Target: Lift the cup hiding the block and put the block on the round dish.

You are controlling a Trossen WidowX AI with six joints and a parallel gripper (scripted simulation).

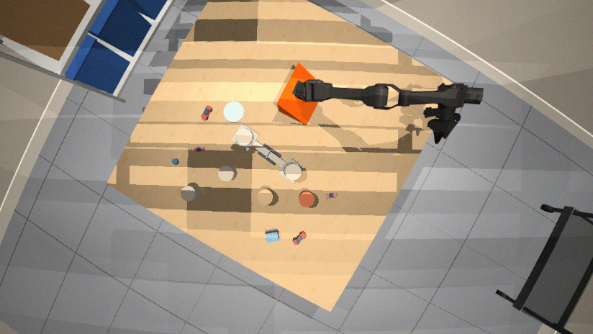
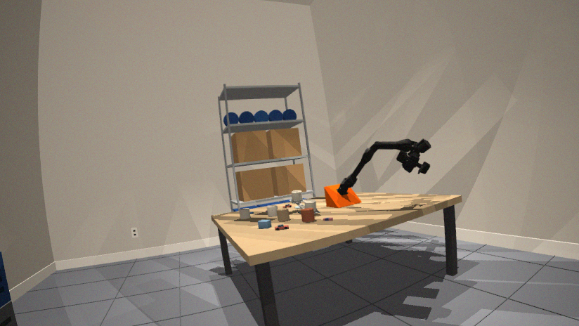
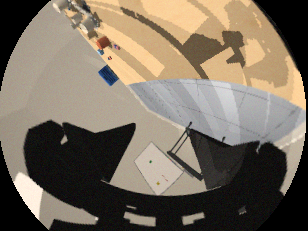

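The small grey block lies 36 cm ahead of my gripper tip, 50 cm to the right of it and 17 cm below it. Also, from my gripper tip: round pale blue dish: 22 cm ahead, 87 cm to the right, 20 cm below; terracotta cup: 44 cm ahead, 37 cm to the right, 17 cm below; blue cube: 68 cm ahead, 46 cm to the right, 19 cm below.
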